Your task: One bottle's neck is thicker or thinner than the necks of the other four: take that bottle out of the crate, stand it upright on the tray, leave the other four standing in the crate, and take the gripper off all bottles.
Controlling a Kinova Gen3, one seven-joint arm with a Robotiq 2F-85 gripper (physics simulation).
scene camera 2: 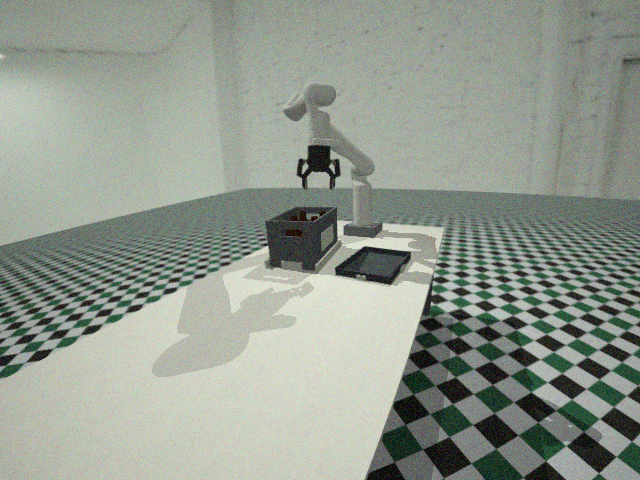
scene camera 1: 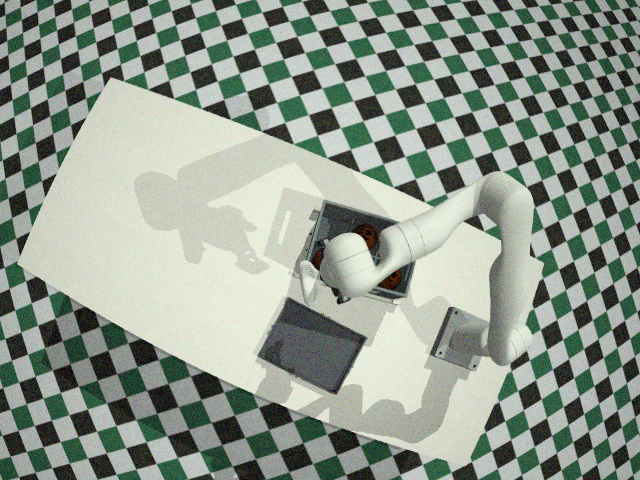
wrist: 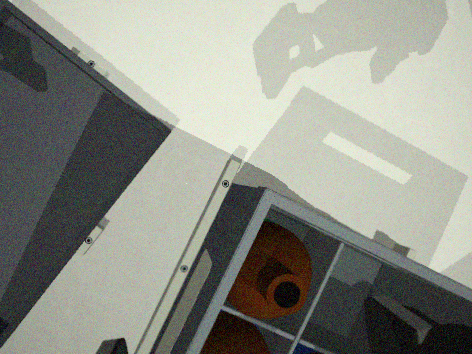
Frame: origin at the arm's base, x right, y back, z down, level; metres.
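Seen in the pictures: gripper, between the fingertips: (scene camera 2: 318,189) (wrist: 250,344); arm's base, origin of its link: (scene camera 2: 362,223) (scene camera 1: 464,338).
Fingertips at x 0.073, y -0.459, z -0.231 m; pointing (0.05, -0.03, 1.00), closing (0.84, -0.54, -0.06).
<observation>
Pixels of each thing's top centre, then the offset from my fingertips to it. "pt": a spot on its surface instead.
- grey crate, centre of its top: (scene camera 1: 366,248) (scene camera 2: 303,213) dz +0.101, dx +0.092, dy +0.081 m
- brown bottle, centre of its top: (wrist: 287,294) (scene camera 1: 328,258) dz +0.113, dx +0.045, dy -0.004 m
- second bottle, a spot on its surface: (wrist: 232,335) pt dz +0.163, dx +0.038, dy +0.047 m
- dark tray, a spot on its surface: (wrist: 40,150) pt dz +0.271, dx -0.172, dy -0.011 m
- pale strip, a spot on its surface: (wrist: 184,268) pt dz +0.246, dx -0.006, dy +0.031 m
The grey crate (scene camera 1: 336,211) (scene camera 2: 283,250) (wrist: 252,231) stands on the table with brown bottles in its cells. One brown bottle (wrist: 295,250) stands in a corner cell, its round mouth facing up. Part of a second bottle (wrist: 232,335) shows in the neighbouring cell. In scene camera 1, bottles (scene camera 1: 366,236) (scene camera 1: 390,279) show beside the arm; others are hidden under it. I cannot compare the necks. My gripper (scene camera 2: 318,186) (wrist: 246,326) is open and empty, well above the crate, touching no bottle. The dark tray (scene camera 1: 320,356) (scene camera 2: 374,262) (wrist: 40,150) holds no bottle.
The tray lies beside the crate's long side, with a narrow gap between them. A pale strip (wrist: 184,268) runs along the crate's foot on that side. The arm's base (scene camera 1: 447,341) (scene camera 2: 362,229) stands beyond the crate and tray. Thin dividers split the crate into cells.
</observation>
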